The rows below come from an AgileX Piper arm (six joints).
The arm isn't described. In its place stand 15 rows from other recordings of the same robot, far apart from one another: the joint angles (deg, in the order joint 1, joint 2, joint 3, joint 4, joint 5, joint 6), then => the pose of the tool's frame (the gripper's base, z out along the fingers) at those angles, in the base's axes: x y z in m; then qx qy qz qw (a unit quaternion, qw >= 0).
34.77 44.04 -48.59 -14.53 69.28 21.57 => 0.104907 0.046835 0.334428 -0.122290 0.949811 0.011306 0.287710
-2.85 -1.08 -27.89 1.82 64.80 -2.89 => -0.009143 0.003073 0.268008 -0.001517 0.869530 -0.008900 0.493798
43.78 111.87 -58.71 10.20 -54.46 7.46 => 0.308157 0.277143 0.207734 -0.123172 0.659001 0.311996 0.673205
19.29 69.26 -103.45 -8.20 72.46 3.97 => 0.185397 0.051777 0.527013 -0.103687 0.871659 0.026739 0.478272
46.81 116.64 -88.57 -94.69 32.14 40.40 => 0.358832 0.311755 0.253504 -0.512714 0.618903 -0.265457 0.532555
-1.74 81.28 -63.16 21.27 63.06 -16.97 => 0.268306 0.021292 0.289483 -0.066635 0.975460 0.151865 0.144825
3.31 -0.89 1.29 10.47 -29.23 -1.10 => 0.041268 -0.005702 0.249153 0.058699 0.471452 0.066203 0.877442
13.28 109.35 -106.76 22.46 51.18 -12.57 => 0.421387 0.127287 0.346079 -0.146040 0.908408 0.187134 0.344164
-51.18 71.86 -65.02 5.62 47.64 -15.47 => 0.167637 -0.197844 0.348438 0.304854 0.886227 -0.152045 0.313923
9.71 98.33 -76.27 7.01 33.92 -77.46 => 0.376157 0.070653 0.273925 -0.622251 0.706606 -0.145021 0.304105
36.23 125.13 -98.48 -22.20 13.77 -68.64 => 0.416229 0.294823 0.208395 -0.779774 0.416606 -0.246982 0.396725
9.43 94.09 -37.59 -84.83 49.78 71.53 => 0.271401 -0.025074 0.169477 -0.035754 0.879104 -0.404396 0.249723
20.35 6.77 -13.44 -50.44 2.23 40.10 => 0.052284 0.016481 0.283052 -0.158430 0.621293 0.057506 0.765237
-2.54 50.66 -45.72 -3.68 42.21 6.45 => 0.168696 -0.011411 0.327174 0.058651 0.911827 -0.015519 0.406068
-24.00 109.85 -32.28 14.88 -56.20 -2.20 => 0.278200 -0.145119 0.116441 0.270056 0.756434 -0.176532 0.568959
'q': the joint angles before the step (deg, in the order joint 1, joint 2, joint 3, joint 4, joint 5, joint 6). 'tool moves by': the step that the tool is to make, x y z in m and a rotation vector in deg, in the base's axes. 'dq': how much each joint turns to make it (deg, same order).
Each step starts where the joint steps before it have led.
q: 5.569 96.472 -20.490 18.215 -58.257 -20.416
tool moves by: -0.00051 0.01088 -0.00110 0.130 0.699 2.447
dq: 2.374 0.002 -0.001 -0.001 0.714 0.001
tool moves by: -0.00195 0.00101 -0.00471 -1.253 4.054 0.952
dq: 0.057 -0.388 0.002 0.148 4.235 -2.142
